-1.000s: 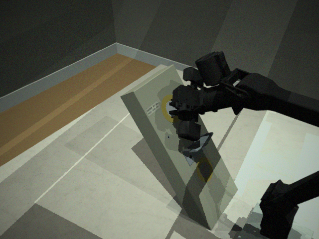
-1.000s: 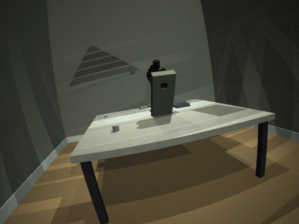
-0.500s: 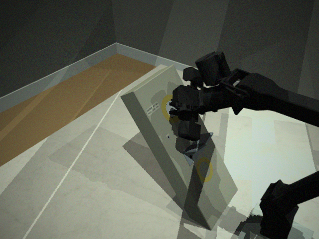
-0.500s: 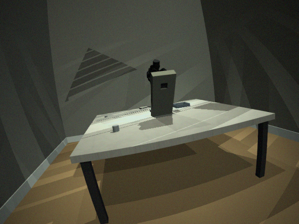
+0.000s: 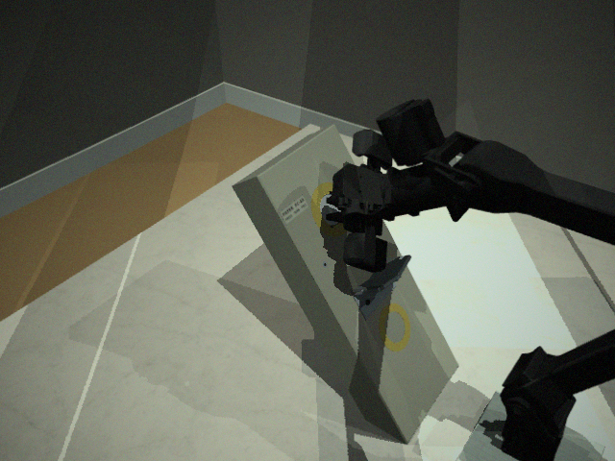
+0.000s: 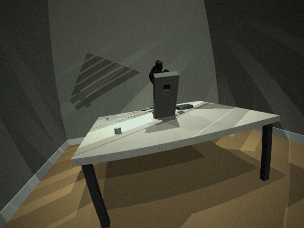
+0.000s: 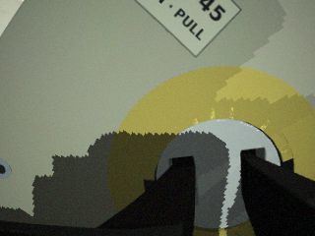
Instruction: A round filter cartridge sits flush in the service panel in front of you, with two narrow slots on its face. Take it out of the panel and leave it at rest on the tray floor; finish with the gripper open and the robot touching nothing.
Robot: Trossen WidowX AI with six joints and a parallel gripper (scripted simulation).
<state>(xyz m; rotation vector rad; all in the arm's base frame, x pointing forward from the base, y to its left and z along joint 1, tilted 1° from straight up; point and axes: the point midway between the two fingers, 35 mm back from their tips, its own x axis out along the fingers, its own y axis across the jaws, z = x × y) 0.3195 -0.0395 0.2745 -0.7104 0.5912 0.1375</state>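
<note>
Right now the grey bracket is 90 mm below my gripper tip, 90 mm behind it and 10 mm to the left of it. Also, from my gripper tip: round grey filter cartridge: 10 mm below, 10 mm ahead; then tray: 390 mm behind, 320 mm to the left, 270 mm below.
</note>
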